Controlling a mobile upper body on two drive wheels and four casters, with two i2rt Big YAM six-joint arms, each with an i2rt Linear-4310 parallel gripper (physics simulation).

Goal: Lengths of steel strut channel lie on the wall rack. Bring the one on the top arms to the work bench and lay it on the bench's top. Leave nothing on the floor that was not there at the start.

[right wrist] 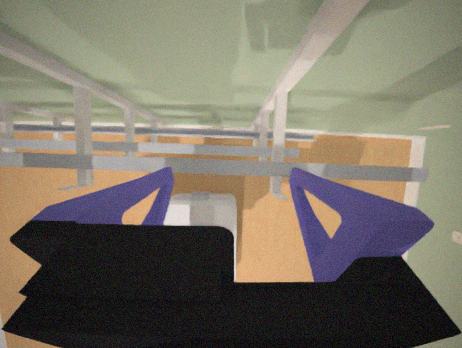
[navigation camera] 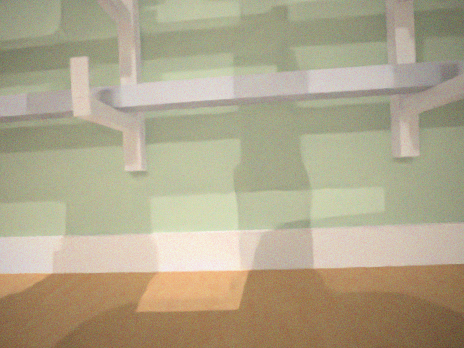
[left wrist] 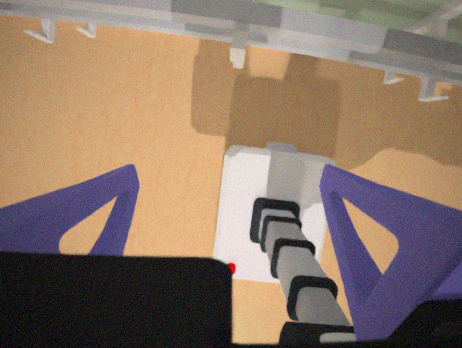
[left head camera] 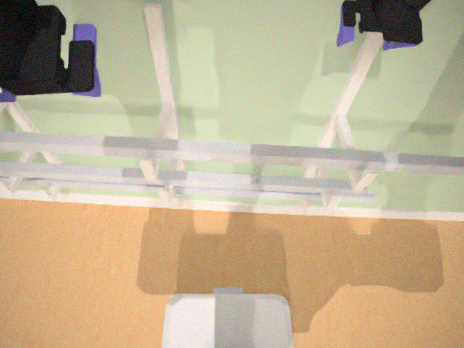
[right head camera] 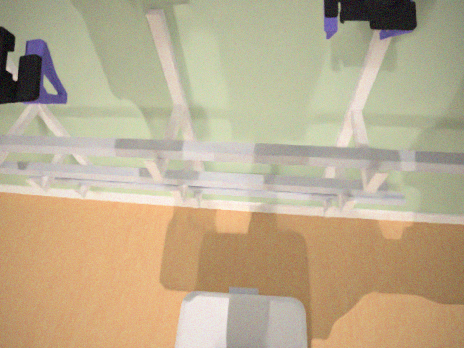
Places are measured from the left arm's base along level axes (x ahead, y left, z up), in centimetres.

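Pixels of known places: left gripper, fingertip midpoint: (left wrist: pixel 229 174) (left head camera: pixel 56 93) (right head camera: pixel 31 102); right gripper, fingertip midpoint: (right wrist: pixel 231 174) (left head camera: pixel 360 45) (right head camera: pixel 353 36).
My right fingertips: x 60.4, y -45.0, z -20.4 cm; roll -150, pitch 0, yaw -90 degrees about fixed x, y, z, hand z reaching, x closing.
Note:
Behind a point stands the place of what it marks.
The top strut (left head camera: pixel 215 149) @(x 59.0, y -16.3, z -52.6 cm) (right head camera: pixel 215 149) @(x 59.0, y -15.4, z -52.6 cm) (right wrist: pixel 225 166) @(x 59.2, y -43.3, z -52.7 cm) is a long grey channel lying across the outer arms of the wall rack (left head camera: pixel 161 65) @(x 83.1, y 0.9, z -42.5 cm) (right head camera: pixel 170 75) @(x 83.1, y 1.1, z -44.8 cm) (navigation camera: pixel 134 142) @(x 83.0, y 0.4, z -110.3 cm). Lower struts (left head camera: pixel 215 180) @(x 64.1, y -16.1, z -76.6 cm) (right head camera: pixel 225 180) @(x 64.0, y -15.6, z -76.7 cm) lie beneath it. My left gripper (left head camera: pixel 47 95) @(x 34.5, y 1.2, z -13.7 cm) (left wrist: pixel 229 174) @(x 34.5, y 1.2, z -13.7 cm) is open and empty, above the top strut at the far left of the left head view. My right gripper (left head camera: pixel 370 44) @(x 60.4, y -45.0, z -20.4 cm) (right head camera: pixel 360 35) @(x 60.4, y -45.0, z -20.4 cm) (right wrist: pixel 231 174) @(x 60.4, y -45.0, z -20.4 cm) is open and empty. In the right wrist view the top strut crosses just beyond its fingertips. The work bench does not show in these views.
The pale green wall (navigation camera: pixel 195 165) @(x 85.5, y -12.9, z -116.2 cm) stands behind the rack, with a white skirting board (navigation camera: pixel 200 250) @(x 84.2, y -13.2, z -136.1 cm) at its foot. My white base (left head camera: pixel 190 320) @(x 21.5, y -7.2, z -115.0 cm) (right head camera: pixel 205 320) @(x 20.6, y -7.9, z -115.0 cm) (left wrist: pixel 245 175) @(x 19.9, y -6.7, z -115.0 cm) stands on the orange-brown floor (left head camera: pixel 75 260) @(x 51.8, y 59.6, z -141.0 cm) in front. Shadows fall across floor and wall. A grey ribbed column (left wrist: pixel 295 260) @(x 5.0, y -20.0, z -66.7 cm) rises from the base.

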